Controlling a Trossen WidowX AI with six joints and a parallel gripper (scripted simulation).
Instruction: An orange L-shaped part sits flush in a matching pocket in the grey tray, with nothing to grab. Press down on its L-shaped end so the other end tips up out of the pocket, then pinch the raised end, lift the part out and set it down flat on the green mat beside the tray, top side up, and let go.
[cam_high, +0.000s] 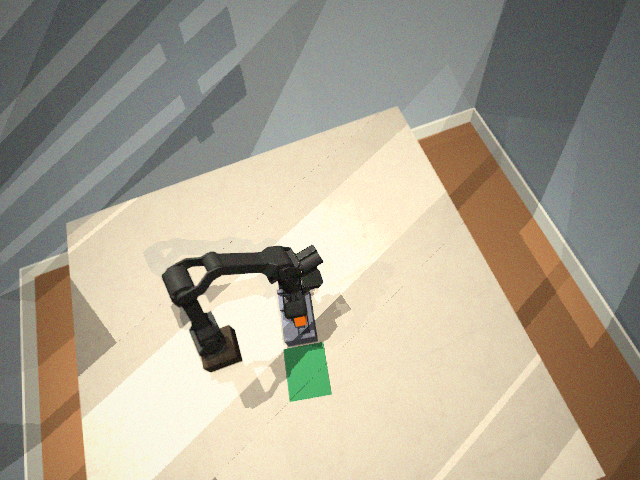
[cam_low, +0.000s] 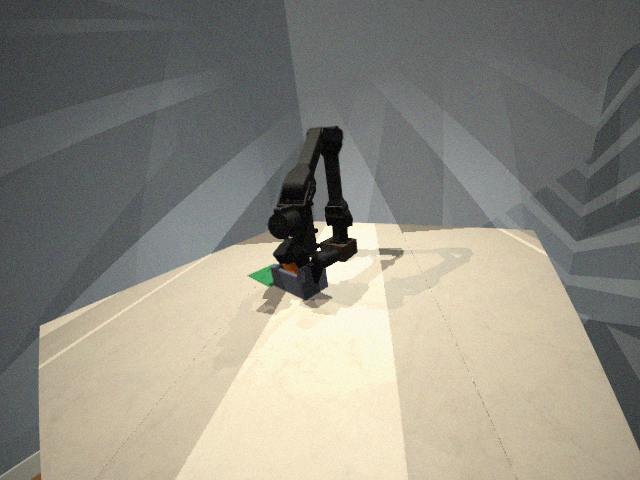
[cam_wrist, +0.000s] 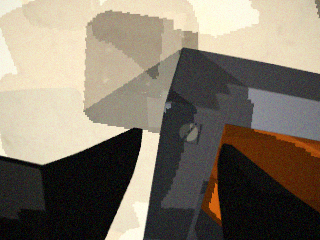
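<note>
The orange L-shaped part is 3 cm behind my gripper tip, 5 cm to the right of it and 1 cm above it. Round my gripper tip: green mat (8 cm behind, 21 cm to the right, 5 cm below).
</note>
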